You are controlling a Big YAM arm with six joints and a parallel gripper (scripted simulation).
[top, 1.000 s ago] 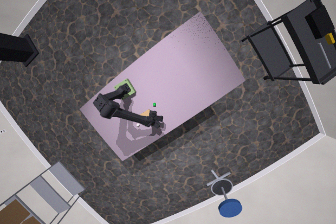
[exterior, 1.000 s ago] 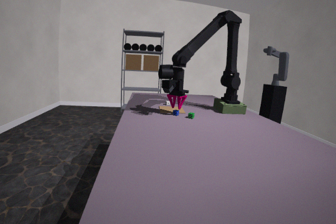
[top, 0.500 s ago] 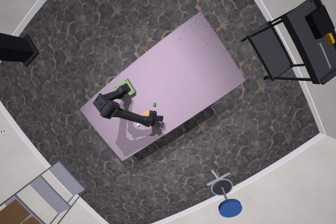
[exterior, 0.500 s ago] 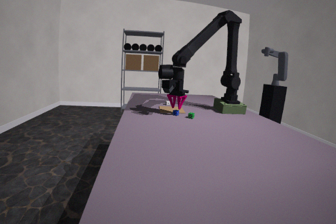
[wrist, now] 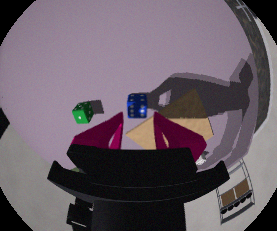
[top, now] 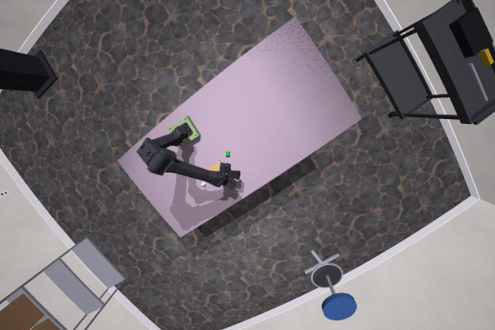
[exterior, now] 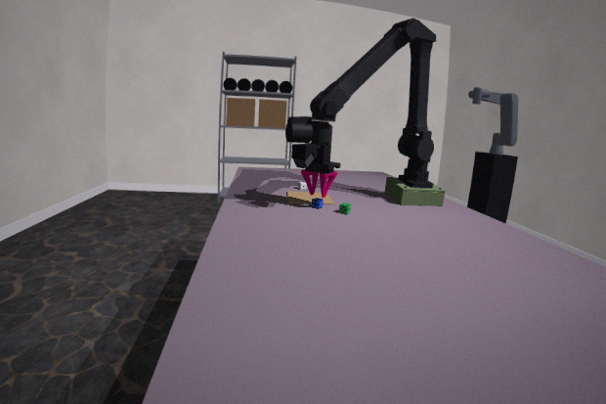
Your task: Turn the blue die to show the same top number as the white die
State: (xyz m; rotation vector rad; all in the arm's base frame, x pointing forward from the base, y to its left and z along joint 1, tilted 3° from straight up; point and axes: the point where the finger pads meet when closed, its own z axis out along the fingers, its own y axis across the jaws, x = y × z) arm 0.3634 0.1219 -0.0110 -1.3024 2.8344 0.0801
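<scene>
The blue die is 3 cm below my hand. The rest, counted from my hand: white die 3 cm ahead, 23 cm to the right, 3 cm below; tan mat 1 cm ahead, 10 cm to the right, 4 cm below; green die 7 cm behind, 5 cm to the left, 3 cm below.
</scene>
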